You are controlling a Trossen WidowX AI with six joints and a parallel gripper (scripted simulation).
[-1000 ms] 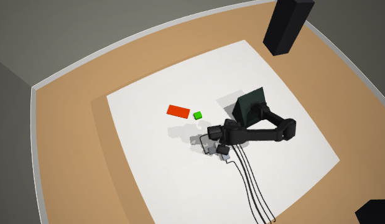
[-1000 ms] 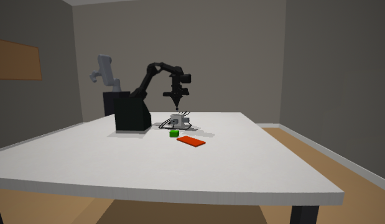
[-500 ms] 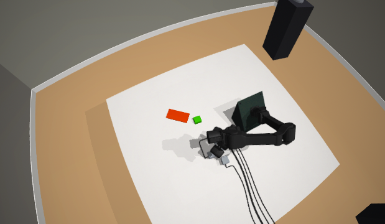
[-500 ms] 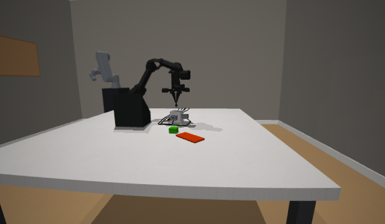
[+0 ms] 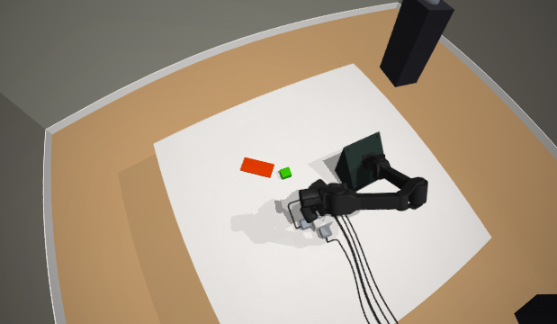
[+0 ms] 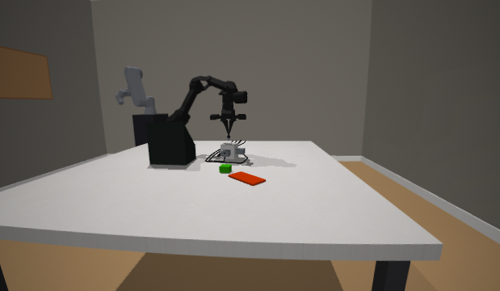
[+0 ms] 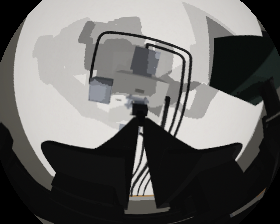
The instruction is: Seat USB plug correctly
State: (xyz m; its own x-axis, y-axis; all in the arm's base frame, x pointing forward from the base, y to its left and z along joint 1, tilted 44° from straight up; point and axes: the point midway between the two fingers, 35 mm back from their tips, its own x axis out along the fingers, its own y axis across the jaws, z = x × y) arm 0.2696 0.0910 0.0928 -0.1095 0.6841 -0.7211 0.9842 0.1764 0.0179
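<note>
My gripper tip is 20 mm above the dark USB plug. Also, from my gripper tip: green block (250 mm to the right, 120 mm below, 60 mm ahead); orange-red slab (320 mm to the right, 180 mm ahead, 130 mm below).
</note>
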